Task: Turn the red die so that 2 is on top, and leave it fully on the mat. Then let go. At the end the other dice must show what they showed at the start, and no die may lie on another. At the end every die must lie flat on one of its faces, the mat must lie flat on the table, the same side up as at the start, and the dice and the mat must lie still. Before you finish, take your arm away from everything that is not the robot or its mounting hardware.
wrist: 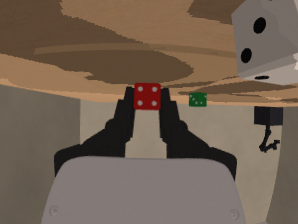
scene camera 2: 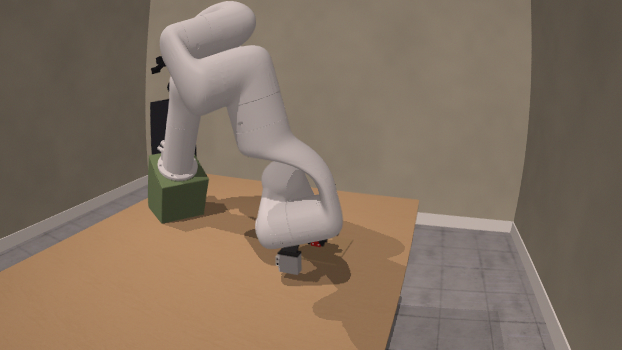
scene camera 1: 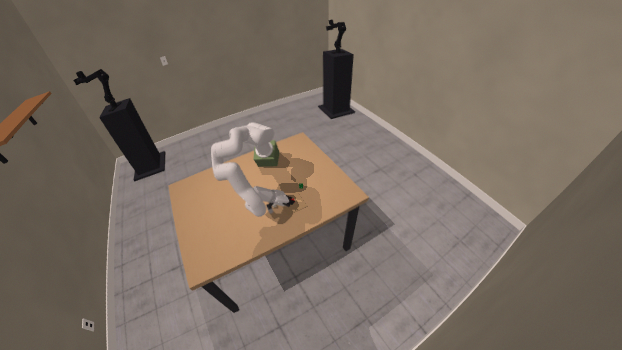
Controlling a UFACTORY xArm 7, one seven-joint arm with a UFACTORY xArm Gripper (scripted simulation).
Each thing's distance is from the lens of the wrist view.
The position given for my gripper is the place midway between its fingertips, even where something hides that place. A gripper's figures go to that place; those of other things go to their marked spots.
my gripper (wrist: 147, 98): 0.14 m
red die (wrist: 147, 96): 0.13 m
